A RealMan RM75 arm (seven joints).
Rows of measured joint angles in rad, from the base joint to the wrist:
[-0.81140, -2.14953, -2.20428, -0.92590, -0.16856, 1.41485, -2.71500]
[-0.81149, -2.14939, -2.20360, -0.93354, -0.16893, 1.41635, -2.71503]
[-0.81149, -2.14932, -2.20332, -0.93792, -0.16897, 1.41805, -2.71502]
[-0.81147, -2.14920, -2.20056, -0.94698, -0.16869, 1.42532, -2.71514]
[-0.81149, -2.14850, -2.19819, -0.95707, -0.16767, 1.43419, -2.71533]
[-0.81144, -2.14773, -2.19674, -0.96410, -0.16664, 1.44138, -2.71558]
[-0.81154, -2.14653, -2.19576, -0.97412, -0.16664, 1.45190, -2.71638]
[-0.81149, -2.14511, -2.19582, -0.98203, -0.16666, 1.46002, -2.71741]
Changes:
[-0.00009, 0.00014, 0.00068, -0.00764, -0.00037, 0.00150, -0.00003]
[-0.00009, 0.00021, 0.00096, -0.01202, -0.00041, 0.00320, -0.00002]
[-0.00007, 0.00033, 0.00372, -0.02108, -0.00013, 0.01047, -0.00014]
[-0.00009, 0.00103, 0.00609, -0.03117, 0.00089, 0.01934, -0.00033]
[-0.00004, 0.00180, 0.00754, -0.03820, 0.00192, 0.02653, -0.00058]
[-0.00014, 0.00300, 0.00852, -0.04822, 0.00192, 0.03705, -0.00138]
[-0.00009, 0.00442, 0.00846, -0.05613, 0.00190, 0.04517, -0.00241]

